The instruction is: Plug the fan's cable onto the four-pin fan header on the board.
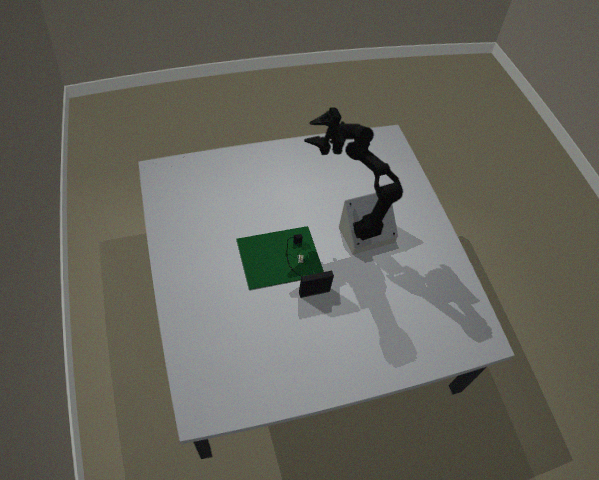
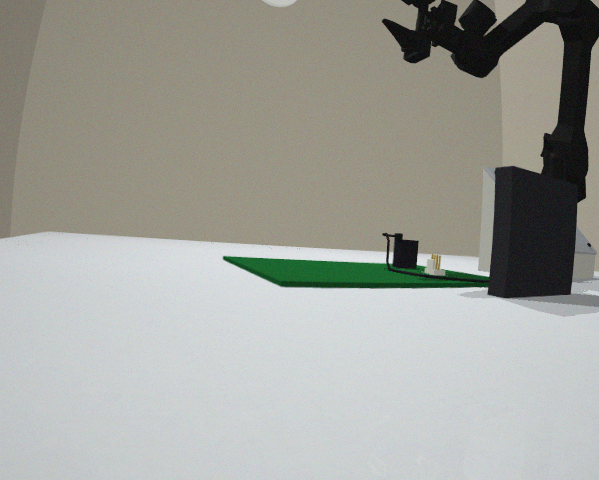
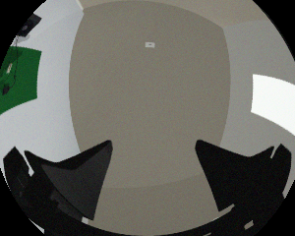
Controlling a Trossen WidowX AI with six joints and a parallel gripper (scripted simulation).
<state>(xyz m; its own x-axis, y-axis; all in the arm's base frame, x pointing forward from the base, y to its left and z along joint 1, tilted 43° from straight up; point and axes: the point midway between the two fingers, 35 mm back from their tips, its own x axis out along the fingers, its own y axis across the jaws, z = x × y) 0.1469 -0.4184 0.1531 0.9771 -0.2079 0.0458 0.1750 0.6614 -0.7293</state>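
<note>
My gripper tip is now 47 cm above the black plug, 12 cm to the right of it and 5 cm short of it. From my gripper tip the other things lie so: header 50 cm below, 21 cm to the left, 7 cm ahead; then black fan 44 cm below, 36 cm to the left, 7 cm ahead; then green board 51 cm below, 17 cm to the left, 14 cm ahead.
</note>
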